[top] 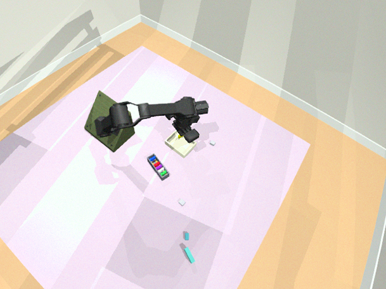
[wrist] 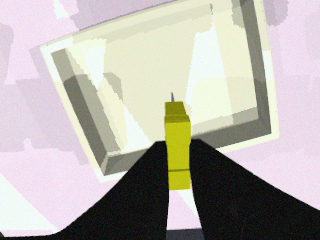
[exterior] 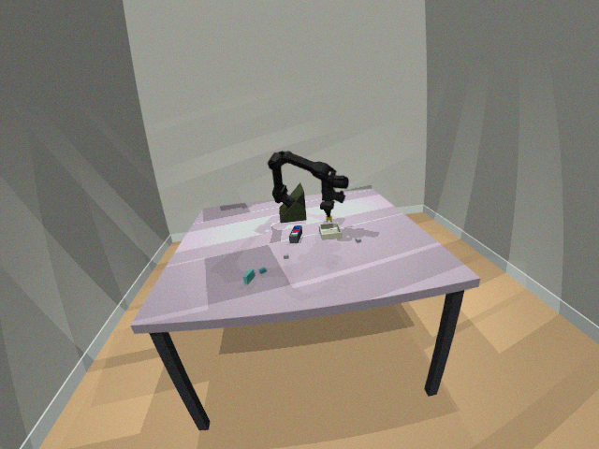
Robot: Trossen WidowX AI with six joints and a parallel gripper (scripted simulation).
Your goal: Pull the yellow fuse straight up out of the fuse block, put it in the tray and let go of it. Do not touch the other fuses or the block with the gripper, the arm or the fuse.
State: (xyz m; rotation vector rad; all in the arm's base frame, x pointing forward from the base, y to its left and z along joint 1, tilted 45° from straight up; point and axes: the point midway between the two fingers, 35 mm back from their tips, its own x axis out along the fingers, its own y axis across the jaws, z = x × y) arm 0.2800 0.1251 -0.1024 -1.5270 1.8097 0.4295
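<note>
My gripper tip is now 1 cm above the yellow fuse. From my gripper tip the other things lie so: cream tray 9 cm below; then blue fuse 5 cm behind, 16 cm to the right, 7 cm below; then red fuse 1 cm behind, 17 cm to the right, 7 cm below.
</note>
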